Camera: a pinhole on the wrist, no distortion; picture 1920 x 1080 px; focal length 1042.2 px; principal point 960.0 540.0 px. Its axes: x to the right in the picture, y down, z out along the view. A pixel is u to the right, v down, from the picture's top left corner.
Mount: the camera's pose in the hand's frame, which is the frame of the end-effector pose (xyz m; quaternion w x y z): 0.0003 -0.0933 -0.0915 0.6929 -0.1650 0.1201 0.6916
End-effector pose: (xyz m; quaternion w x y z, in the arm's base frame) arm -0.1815 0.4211 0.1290 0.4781 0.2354 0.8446 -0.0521
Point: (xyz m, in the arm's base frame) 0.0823 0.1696 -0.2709
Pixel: 361 198
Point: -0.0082 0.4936 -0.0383
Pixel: 1199 211
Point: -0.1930 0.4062 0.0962
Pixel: 1163 250
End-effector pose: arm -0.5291 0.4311 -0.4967 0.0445 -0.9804 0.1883 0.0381
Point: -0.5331 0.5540 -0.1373
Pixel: behind the camera
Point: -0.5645 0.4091 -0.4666
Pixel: 1833 759
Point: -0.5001 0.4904 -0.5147
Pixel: 796 414
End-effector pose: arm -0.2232 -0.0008 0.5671 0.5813 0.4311 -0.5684 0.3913
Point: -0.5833 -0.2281 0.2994
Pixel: 1236 1009
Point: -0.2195 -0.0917 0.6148
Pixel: 901 185
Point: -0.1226 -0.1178 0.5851
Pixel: 194 264
